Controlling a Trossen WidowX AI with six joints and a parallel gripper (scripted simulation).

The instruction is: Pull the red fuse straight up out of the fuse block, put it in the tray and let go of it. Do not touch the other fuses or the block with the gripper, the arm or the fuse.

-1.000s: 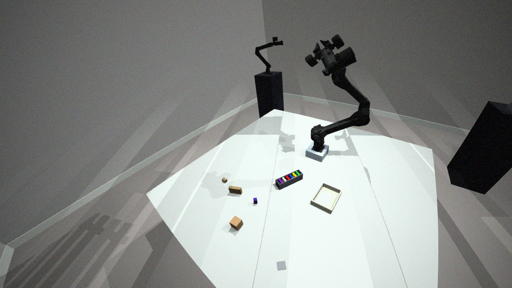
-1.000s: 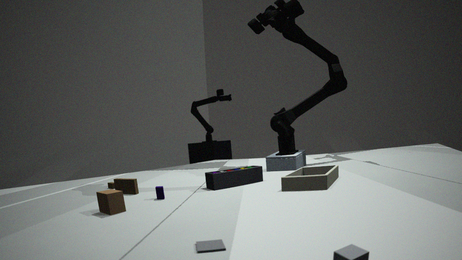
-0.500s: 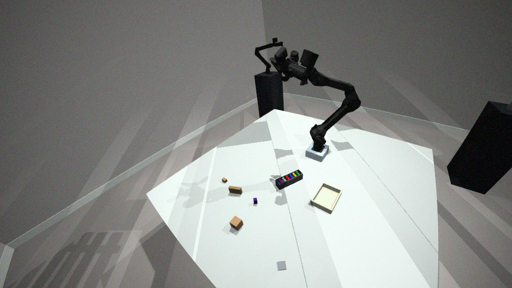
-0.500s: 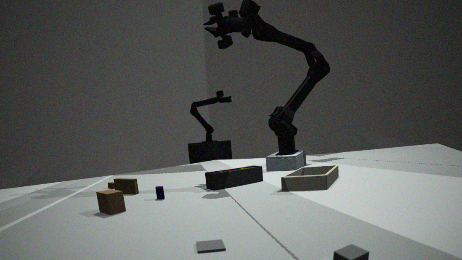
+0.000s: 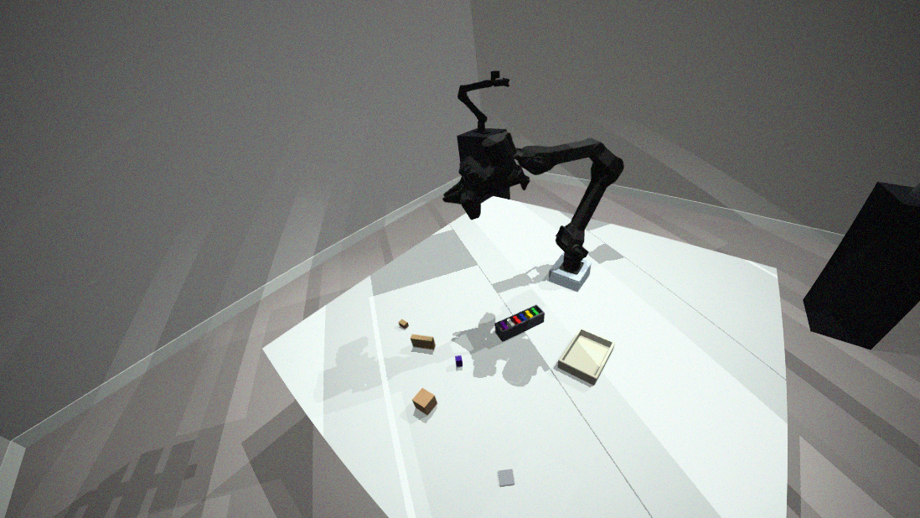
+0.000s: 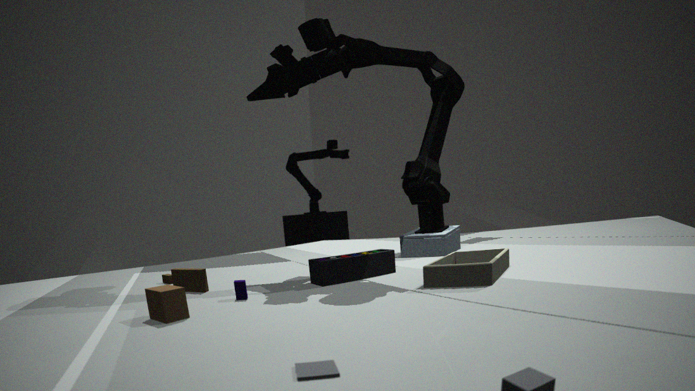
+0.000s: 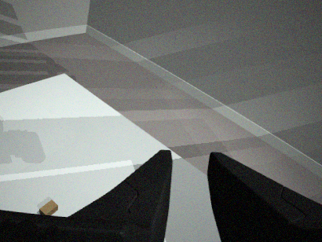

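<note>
Right now the red fuse is 34 cm below my gripper tip, 22 cm to the left of it and 1 cm ahead of it. Round my gripper tip: purple fuse: 34 cm below, 20 cm to the left, 5 cm ahead; then tiny brown cube: 35 cm below, 19 cm ahead, 8 cm to the right; then white fuse: 34 cm below, 21 cm to the left, 3 cm ahead.
</note>
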